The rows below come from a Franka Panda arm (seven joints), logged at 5 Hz.
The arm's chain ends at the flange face. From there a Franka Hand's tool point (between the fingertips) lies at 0.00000 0.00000 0.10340 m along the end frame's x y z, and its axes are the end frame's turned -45 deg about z.
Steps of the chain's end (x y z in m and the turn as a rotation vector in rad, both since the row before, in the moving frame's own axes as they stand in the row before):
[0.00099, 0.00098, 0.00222, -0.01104, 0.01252, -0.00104]
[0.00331, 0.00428, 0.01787, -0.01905, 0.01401, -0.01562]
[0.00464, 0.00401, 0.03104, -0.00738, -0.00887, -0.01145]
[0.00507, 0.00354, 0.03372, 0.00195, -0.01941, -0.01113]
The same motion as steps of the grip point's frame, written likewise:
[0.00012, 0.00312, 0.00221, -0.01666, 0.00105, -0.00104]
[-0.00104, 0.00779, 0.01784, -0.02338, -0.00356, -0.01562]
[-0.00074, 0.00601, 0.03103, 0.00105, -0.01149, -0.01145]
[-0.00020, 0.00453, 0.03370, 0.01510, -0.01235, -0.01113]

